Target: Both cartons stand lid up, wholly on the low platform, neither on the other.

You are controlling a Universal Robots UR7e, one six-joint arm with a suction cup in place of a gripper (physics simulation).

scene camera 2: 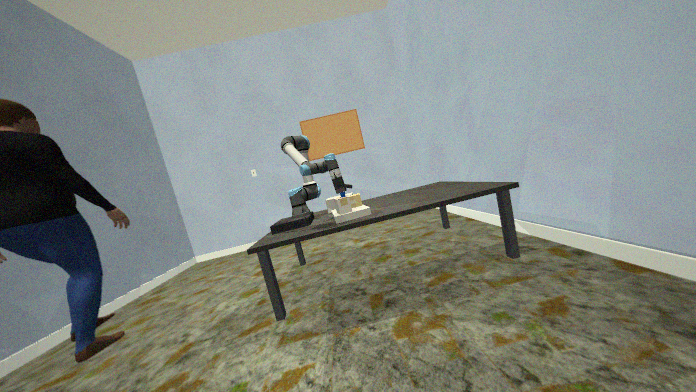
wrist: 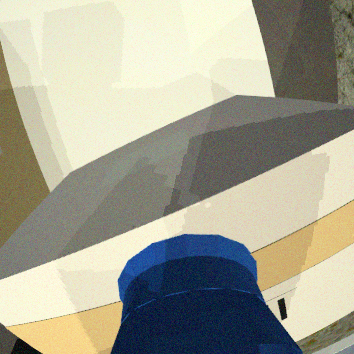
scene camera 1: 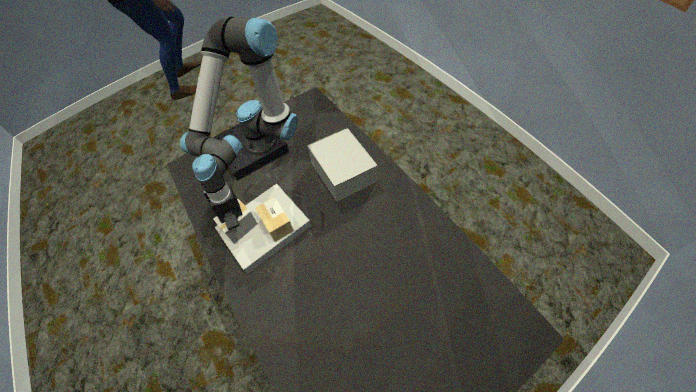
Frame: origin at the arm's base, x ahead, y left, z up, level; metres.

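Seen in the pictures: hand, its tool point: (scene camera 2: 344,198) (wrist: 186,251); arm's base, origin of its link: (scene camera 2: 301,215) (scene camera 1: 261,143).
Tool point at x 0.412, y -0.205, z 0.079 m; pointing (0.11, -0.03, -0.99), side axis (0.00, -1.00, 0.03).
Observation:
Pixels of each thing's top centre, then the offset from my tool point to it. Level surfaces: height alone.
- low white platform, centre of its top: (wrist: 54,166) (scene camera 1: 260,223) (scene camera 2: 348,209) dx +0.000, dy +0.080, dz -0.091 m
- taller white box, centre of its top: (scene camera 1: 341,155) (scene camera 2: 339,196) dx -0.121, dy +0.497, dz -0.019 m
- dark table, height of its surface: dz -0.139 m
The low white platform (scene camera 1: 248,256) (scene camera 2: 353,216) (wrist: 160,45) lies on the table. One carton (scene camera 1: 275,220) (scene camera 2: 356,200), tan with a white barcode label on top, stands on its right part in scene camera 1. The other carton (scene camera 1: 245,228) (wrist: 280,187), white with a tan tape stripe, a label and a grey side, is at the platform's left side, apart from the first. My suction cup (scene camera 2: 342,194) (wrist: 187,245) is on and against its striped white face, which looks to be on top. The arm hides much of this carton; whether it overhangs the platform's edge I cannot tell.
A taller white box (scene camera 1: 342,157) stands on the dark table (scene camera 1: 400,300) (scene camera 2: 440,192), right of the arm's base in scene camera 1. A person (scene camera 1: 172,45) (scene camera 2: 45,175) is on the floor beyond the table's end.

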